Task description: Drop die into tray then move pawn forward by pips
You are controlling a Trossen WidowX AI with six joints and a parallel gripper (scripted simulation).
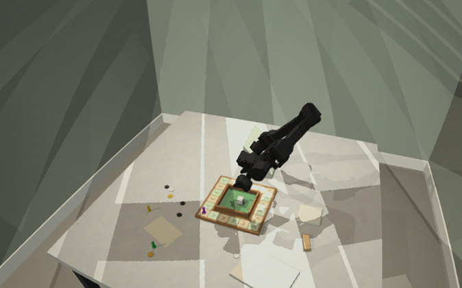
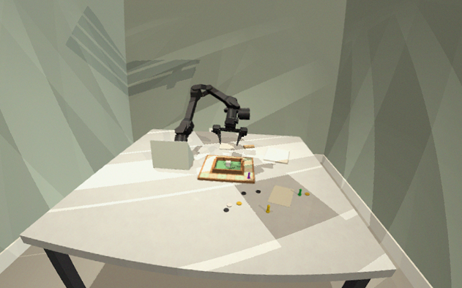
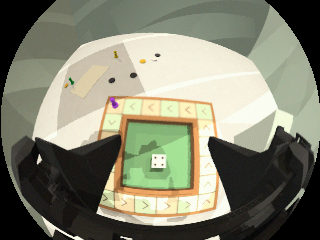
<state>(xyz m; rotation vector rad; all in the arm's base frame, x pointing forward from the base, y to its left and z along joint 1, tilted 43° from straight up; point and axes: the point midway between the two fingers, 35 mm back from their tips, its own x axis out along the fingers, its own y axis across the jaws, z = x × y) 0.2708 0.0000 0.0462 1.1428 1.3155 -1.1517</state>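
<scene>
My gripper tip is 120 mm short of the purple pawn, 120 mm above it and 110 mm to the left of it. Round my gripper tip: cream block (320 mm to the left, 140 mm below, 40 mm behind); green dice tray (140 mm below); white die (120 mm below, 10 mm to the left).
</scene>
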